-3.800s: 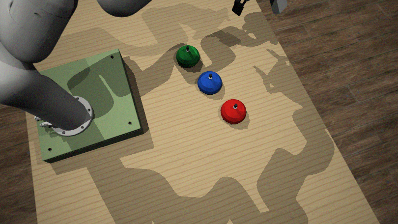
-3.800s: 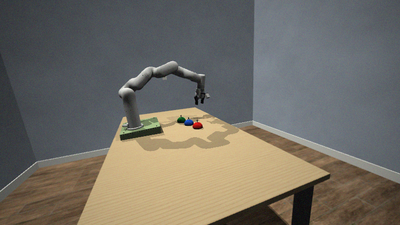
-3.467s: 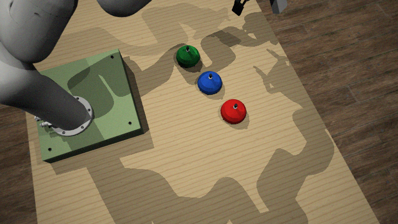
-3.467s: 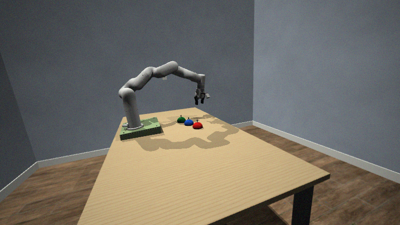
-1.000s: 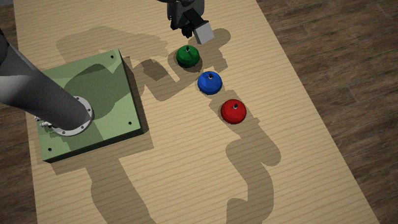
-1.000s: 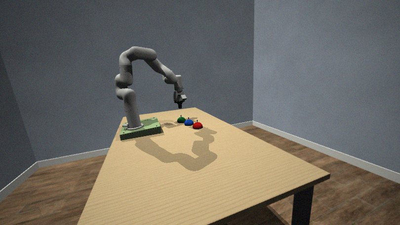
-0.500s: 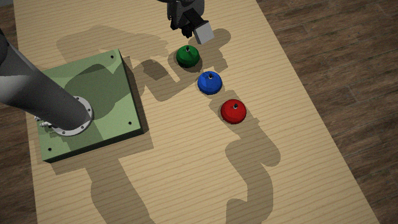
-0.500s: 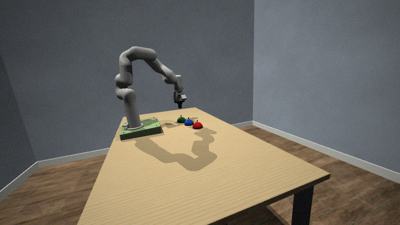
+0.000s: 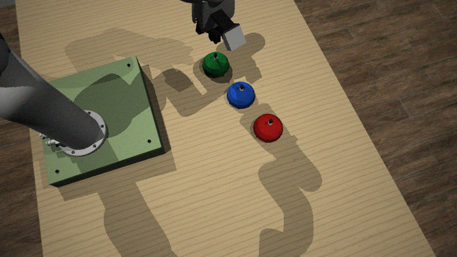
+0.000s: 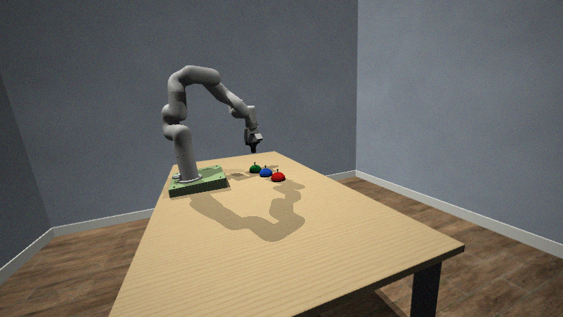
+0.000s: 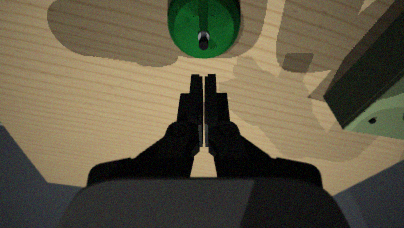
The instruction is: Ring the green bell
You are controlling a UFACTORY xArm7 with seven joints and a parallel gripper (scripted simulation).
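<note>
Now: hand 11 cm above the green bell. Round my hand: red bell 8 cm ahead, 25 cm to the right, 11 cm below; then blue bell 4 cm ahead, 12 cm to the right, 11 cm below.
</note>
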